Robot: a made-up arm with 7 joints.
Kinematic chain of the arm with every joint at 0, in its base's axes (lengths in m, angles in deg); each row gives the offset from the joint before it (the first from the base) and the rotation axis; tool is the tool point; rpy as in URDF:
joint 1: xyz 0.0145 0.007 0.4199 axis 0 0.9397 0.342
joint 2: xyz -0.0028 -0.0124 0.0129 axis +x
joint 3: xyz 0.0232 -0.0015 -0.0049 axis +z
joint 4: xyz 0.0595 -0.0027 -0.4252 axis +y
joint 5: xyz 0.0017 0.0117 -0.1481 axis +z
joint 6: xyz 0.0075 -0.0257 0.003 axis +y
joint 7: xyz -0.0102 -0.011 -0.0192 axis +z
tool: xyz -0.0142 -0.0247 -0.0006 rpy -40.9 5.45 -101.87
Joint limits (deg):
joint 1: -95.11..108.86
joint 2: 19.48..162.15
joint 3: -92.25..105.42
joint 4: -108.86..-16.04
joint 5: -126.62..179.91
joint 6: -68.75..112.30
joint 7: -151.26..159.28
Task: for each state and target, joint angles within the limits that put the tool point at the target. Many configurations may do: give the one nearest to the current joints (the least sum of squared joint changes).
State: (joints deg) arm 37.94 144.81 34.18 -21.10 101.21 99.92 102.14
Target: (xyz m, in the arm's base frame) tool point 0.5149 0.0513 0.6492
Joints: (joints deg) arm 61.02 162.15 73.15 -54.63 109.68 72.37 98.95
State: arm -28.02 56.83 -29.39 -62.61 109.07 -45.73 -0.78
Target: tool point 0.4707 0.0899 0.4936
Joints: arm -61.82 47.34 -27.34 -79.20 107.55 -45.22 0.06
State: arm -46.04 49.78 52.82 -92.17 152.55 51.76 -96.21
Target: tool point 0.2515 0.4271 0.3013
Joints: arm -25.19 45.85 60.24 -58.84 154.68 45.86 -102.55
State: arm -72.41 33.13 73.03 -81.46 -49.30 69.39 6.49
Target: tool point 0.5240 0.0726 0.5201
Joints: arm -79.72 19.48 46.48 -79.80 -40.54 75.57 3.96
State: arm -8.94 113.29 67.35 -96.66 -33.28 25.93 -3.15
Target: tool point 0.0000 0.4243 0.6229
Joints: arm -22.30 86.39 105.42 -108.86 -15.97 24.48 -0.68
